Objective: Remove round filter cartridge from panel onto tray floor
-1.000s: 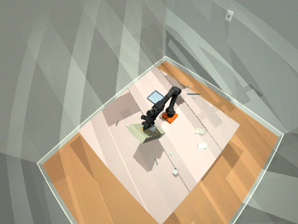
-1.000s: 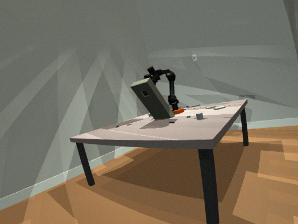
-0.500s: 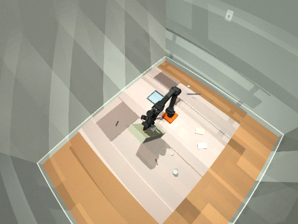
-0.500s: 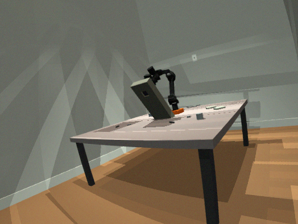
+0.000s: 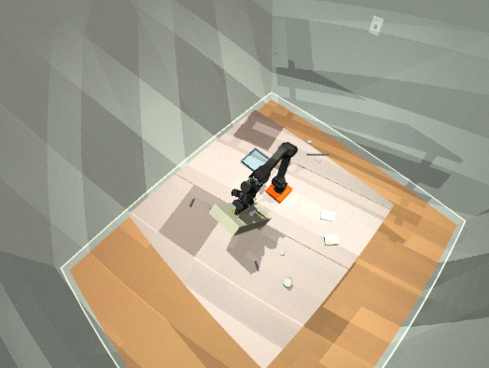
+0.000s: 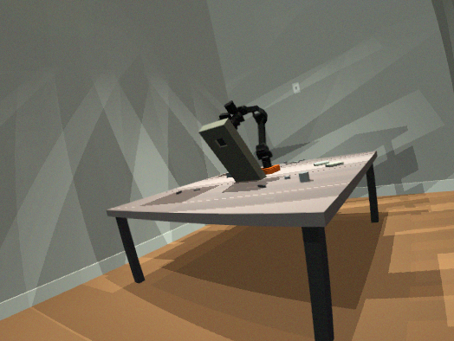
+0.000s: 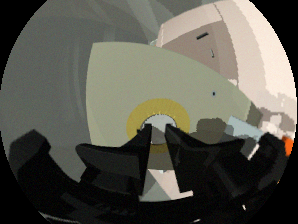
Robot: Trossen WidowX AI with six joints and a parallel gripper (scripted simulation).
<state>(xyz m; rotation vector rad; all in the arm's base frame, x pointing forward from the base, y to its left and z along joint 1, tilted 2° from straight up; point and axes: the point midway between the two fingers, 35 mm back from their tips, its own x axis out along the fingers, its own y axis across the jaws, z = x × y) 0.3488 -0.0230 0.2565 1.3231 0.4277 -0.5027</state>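
Now: gripper tip 10 mm short of the round grey filter cartridge and 10 mm above it. Also, from my gripper tip: blue-grey tray (470 mm behind, 260 mm below, 240 mm to the right).
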